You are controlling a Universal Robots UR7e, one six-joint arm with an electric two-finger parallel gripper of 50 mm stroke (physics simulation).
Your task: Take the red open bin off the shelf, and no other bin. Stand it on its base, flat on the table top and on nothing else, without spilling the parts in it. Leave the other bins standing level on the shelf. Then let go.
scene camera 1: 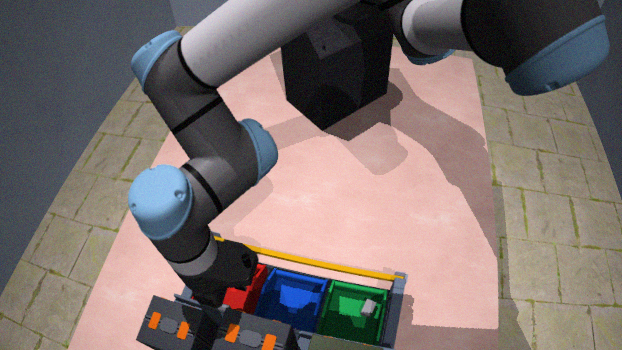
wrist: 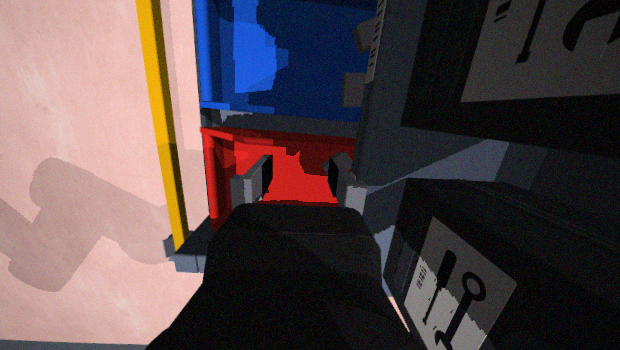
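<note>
The red open bin stands at the left end of the shelf, beside the blue bin. The green bin with a light grey part stands beyond the blue one. My gripper is open and empty. In the wrist view its two fingers show over the red bin's opening, with red between them; their exact height is unclear. In scene camera 1 the fingertips are hidden. The gripper's body covers part of the red bin, and its parts cannot be made out clearly.
A yellow bar runs along the shelf's front. Dark cases with orange latches stand close behind and above the bins; tool labels show in the wrist view. The pink table top lies in front of the shelf.
</note>
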